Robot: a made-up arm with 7 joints. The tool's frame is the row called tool.
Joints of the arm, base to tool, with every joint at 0 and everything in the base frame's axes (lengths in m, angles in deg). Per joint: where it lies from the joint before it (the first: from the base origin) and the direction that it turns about. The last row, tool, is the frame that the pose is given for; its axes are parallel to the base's.
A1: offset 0 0 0.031 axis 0 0 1
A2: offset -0.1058 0.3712 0.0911 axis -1 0 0
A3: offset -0.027 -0.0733 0.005 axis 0 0 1
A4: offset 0.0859 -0.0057 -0.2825 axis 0 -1 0
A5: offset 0.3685 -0.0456 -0.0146 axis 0 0 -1
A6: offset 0.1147 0.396 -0.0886 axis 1 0 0
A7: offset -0.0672 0.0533 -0.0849 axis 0 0 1
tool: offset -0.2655 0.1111 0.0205
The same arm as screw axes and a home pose.
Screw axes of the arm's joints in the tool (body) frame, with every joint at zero. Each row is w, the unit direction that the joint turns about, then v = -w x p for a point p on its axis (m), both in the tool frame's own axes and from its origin. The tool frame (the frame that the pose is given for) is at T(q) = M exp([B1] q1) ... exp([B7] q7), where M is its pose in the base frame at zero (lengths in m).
B1 = (0, 0, 1, -0.807, 0.1036, 0)
B2 = (-1, 0, 0, 0, -0.4451, -0.4358)
B3 = (0, 0, 1, -0.5091, 0.2364, 0)
B4 = (0, -1, 0, 0.1676, 0, 0.1505)
B5 = (0, 0, -1, 0.5604, 0.218, 0)
B6 = (1, 0, 0, 0, 0.0644, 0.1644)
B7 = (0, 0, 1, -0.1111, -0.2655, 0)
M =
1 0 0 0.1036
0 1 0 0.807
0 0 1 -0.323
0 0 0 1

